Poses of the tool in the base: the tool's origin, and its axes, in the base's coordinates. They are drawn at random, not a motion.
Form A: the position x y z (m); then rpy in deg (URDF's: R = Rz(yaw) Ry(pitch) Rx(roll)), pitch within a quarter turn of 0, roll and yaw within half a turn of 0.
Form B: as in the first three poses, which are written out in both.
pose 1, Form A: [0.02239 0.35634 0.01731 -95.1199 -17.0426 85.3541]
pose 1, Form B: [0.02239 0.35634 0.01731 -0.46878 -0.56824 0.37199 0.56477]
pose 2, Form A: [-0.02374 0.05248 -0.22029 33.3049 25.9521 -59.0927]
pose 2, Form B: [-0.02374 0.05248 -0.22029 0.34902 0.04945 -0.51636 0.78046]
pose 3, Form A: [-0.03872 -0.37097 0.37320 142.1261 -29.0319 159.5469]
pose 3, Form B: [-0.03872 -0.37097 0.37320 -0.24262 -0.88669 -0.35127 0.17754]
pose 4, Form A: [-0.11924 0.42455 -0.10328 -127.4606 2.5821 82.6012]
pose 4, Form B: [-0.11924 0.42455 -0.10328 -0.68008 -0.58420 0.30722 0.31908]
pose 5, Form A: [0.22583 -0.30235 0.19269 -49.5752 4.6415 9.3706]
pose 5, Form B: [0.22583 -0.30235 0.19269 -0.42051 0.00242 0.09102 0.90271]
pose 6, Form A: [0.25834 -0.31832 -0.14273 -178.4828 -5.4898 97.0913]
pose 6, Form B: [0.25834 -0.31832 -0.14273 -0.66073 -0.74898 -0.02179 0.04464]
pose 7, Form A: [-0.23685 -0.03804 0.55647 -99.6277 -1.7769 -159.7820]
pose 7, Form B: [-0.23685 -0.03804 0.55647 -0.14392 0.75025 -0.63726 0.10158]
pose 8, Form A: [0.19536 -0.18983 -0.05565 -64.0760 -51.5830 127.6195]
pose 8, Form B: [0.19536 -0.18983 -0.05565 0.12016 -0.59138 0.58302 0.54398]
